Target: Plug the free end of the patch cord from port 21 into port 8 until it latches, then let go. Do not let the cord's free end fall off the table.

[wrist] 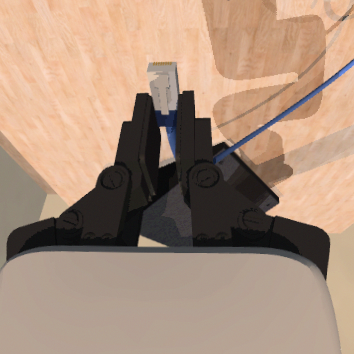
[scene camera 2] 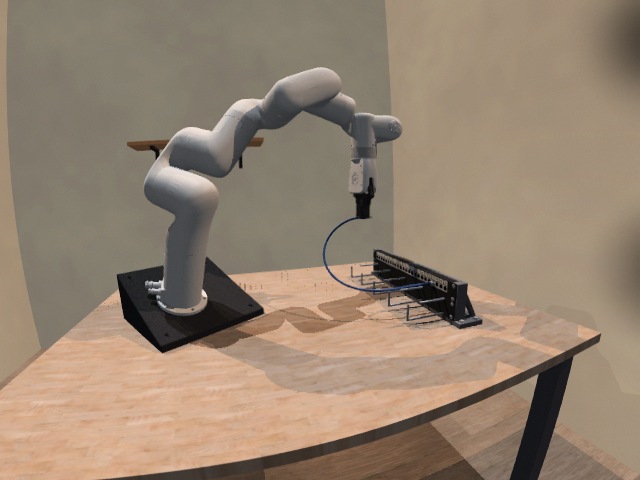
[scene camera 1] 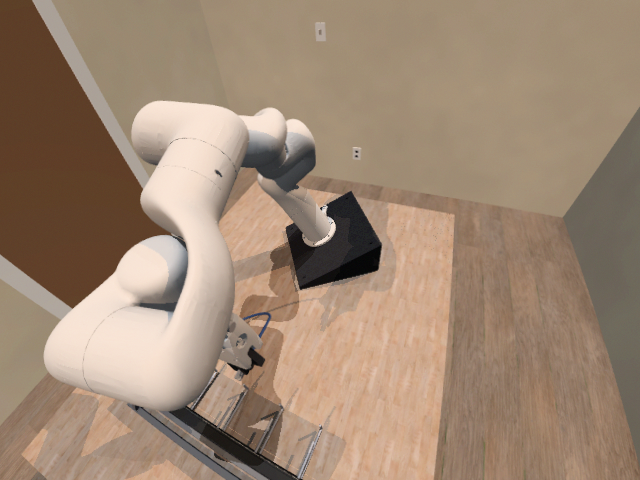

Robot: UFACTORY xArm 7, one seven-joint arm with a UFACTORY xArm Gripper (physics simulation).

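Seen in the pictures: gripper, fingertip midpoint: (wrist: 168, 113) (scene camera 2: 362, 218) (scene camera 1: 245, 364); arm's base, link origin: (scene camera 2: 182, 299) (scene camera 1: 319, 231).
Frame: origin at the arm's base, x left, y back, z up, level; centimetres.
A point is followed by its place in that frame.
My gripper (scene camera 1: 247, 365) @(x 1.7, y -52.0, z 17.2 cm) (scene camera 2: 363, 214) @(x 1.7, y -52.0, z 17.2 cm) (wrist: 168, 113) @(x 1.7, y -52.0, z 17.2 cm) is shut on the blue boot of the cord's free plug. The clear plug (wrist: 162, 85) @(x 1.5, y -54.2, z 17.7 cm) sticks out past the fingertips, with gold contacts at its front end and its latch tab towards the wrist camera. In scene camera 2 the gripper hangs well above the table and the black patch panel (scene camera 1: 222, 439) @(x -2.2, y -63.7, z 3.7 cm) (scene camera 2: 456, 299) @(x -30.1, y -58.1, z 0.4 cm), on the robot-base side of it, apart from the ports. The blue cord (scene camera 1: 266, 322) @(x 1.2, y -42.3, z 14.5 cm) (scene camera 2: 324, 253) @(x -2.3, y -37.7, z 8.6 cm) (wrist: 280, 116) @(x -7.8, y -37.4, z 4.2 cm) loops from the gripper down to a port towards the panel's near end. Port numbers are not readable.
Several metal cable-guide bars (scene camera 1: 311, 449) @(x 14.8, y -60.2, z -0.6 cm) (scene camera 2: 408, 312) @(x -24.4, y -48.7, z -2.6 cm) stick out from the panel towards the robot base. The black base block (scene camera 1: 356, 227) @(x 13.0, y -0.1, z 4.6 cm) (scene camera 2: 227, 297) @(x 2.2, y -11.6, z -1.5 cm) (wrist: 255, 190) @(x -8.2, y -4.4, z -3.8 cm) stands on the wooden table (scene camera 1: 413, 310) @(x 33.7, y -20.3, z -6.1 cm) (scene camera 2: 155, 413) @(x -34.3, y 3.6, z -6.1 cm) (wrist: 75, 60) @(x 19.1, y -41.4, z -6.1 cm). A wall shelf (scene camera 2: 147, 144) is behind the arm.
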